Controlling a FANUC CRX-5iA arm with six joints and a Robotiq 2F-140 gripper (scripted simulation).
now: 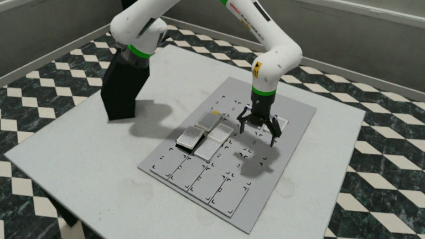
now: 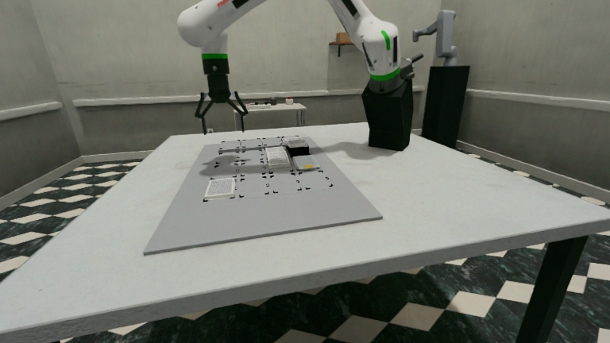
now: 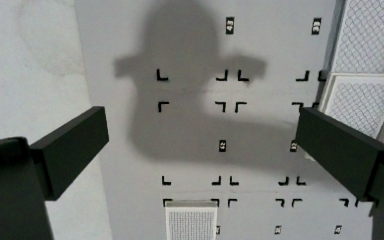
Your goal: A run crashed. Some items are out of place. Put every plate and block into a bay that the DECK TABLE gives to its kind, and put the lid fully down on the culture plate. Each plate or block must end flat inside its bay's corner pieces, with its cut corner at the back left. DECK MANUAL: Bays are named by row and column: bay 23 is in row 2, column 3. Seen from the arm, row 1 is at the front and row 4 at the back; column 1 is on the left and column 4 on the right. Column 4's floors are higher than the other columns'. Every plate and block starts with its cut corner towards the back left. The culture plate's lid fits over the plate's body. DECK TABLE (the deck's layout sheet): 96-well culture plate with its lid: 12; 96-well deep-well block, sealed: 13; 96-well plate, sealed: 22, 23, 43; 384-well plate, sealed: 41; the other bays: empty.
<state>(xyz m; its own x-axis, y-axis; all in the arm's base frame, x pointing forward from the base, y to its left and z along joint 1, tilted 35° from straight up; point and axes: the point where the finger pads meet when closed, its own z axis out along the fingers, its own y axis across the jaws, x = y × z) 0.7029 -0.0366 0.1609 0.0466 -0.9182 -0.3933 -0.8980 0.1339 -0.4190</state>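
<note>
Right now my hand is 320 mm past the lid, 90 mm to the right of it and 130 mm above it. Round my hand: 384-well plate (10 mm behind, 250 mm to the left, 140 mm below); black deep-well block (310 mm behind, 100 mm to the right, 120 mm below).
</note>
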